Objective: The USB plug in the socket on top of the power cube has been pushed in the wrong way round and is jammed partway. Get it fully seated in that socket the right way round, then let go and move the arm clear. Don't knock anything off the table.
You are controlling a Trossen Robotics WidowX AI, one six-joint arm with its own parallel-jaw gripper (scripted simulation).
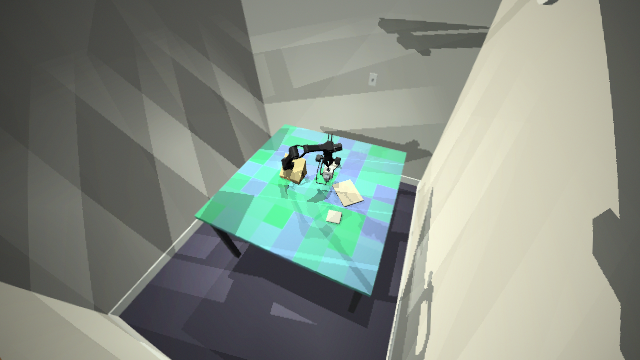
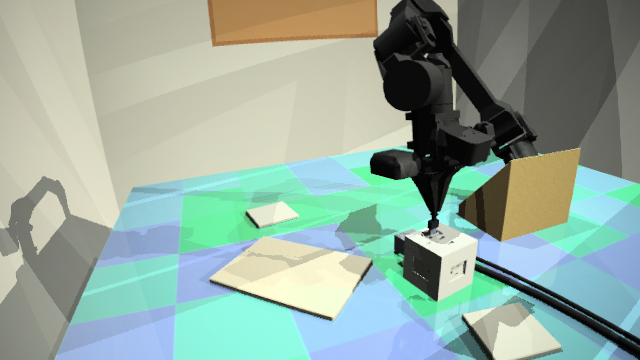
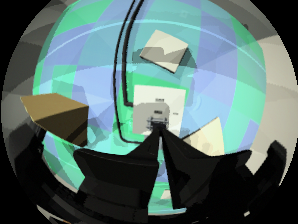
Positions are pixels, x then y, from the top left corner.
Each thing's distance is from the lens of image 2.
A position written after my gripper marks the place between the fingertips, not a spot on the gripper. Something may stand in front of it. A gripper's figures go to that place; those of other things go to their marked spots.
my gripper (image 2: 435, 211): 0.55 m
large cream board (image 2: 316, 281): 0.57 m
